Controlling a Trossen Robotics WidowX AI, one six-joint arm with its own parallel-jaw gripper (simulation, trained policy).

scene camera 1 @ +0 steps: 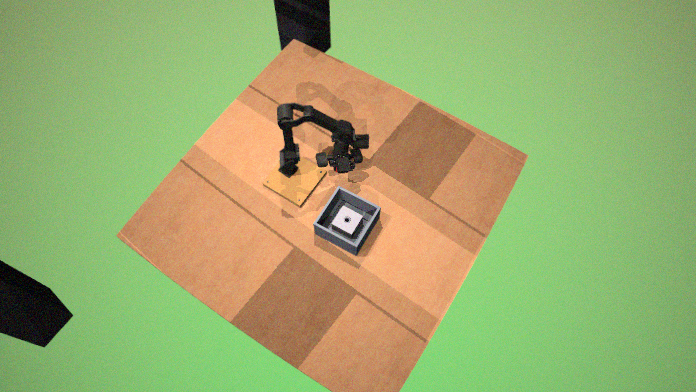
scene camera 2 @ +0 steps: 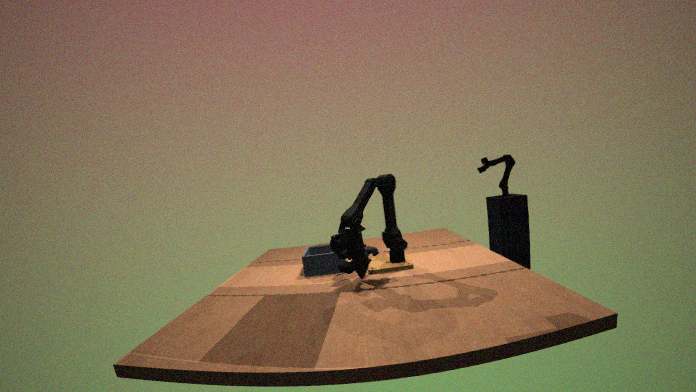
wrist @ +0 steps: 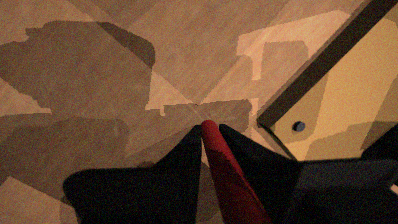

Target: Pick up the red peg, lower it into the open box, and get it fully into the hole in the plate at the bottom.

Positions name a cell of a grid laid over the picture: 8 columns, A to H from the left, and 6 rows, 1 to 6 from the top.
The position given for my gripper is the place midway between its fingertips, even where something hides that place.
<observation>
In view: my gripper (scene camera 2: E5) and a grey box (scene camera 1: D4).
My gripper also shows in scene camera 1 (scene camera 1: D3) and in the wrist view (wrist: E4). The wrist view does not show the grey box: it is out of frame.
</observation>
